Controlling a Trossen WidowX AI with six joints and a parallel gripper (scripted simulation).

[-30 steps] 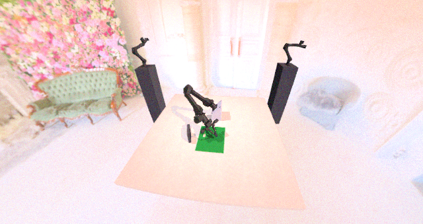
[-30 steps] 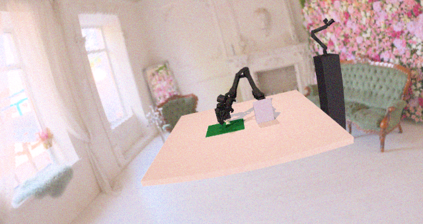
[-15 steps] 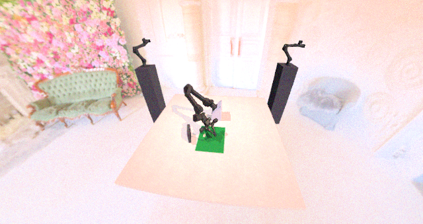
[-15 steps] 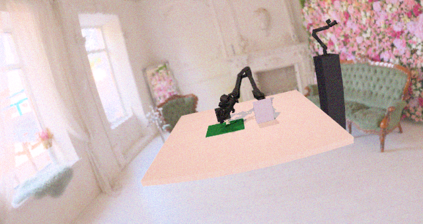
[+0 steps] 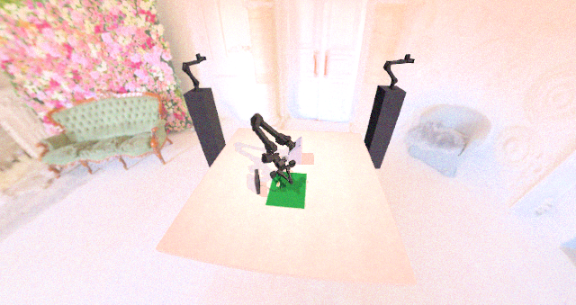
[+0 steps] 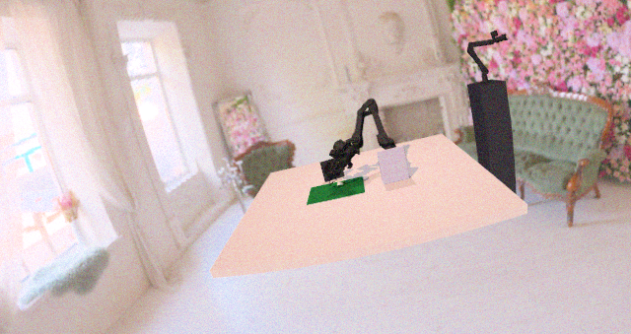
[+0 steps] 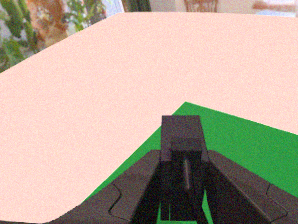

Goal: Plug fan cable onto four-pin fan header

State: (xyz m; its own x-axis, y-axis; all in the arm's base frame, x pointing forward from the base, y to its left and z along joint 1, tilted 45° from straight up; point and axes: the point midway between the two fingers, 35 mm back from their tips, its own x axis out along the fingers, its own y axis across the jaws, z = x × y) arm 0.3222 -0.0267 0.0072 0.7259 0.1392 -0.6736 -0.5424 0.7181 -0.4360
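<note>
The green board is 110 mm below my gripper tip, 20 mm to the right of it and 10 mm behind it. Round my gripper tip: dark fan plug 10 mm below; black fan 210 mm to the right, 40 mm below, 10 mm behind.
</note>
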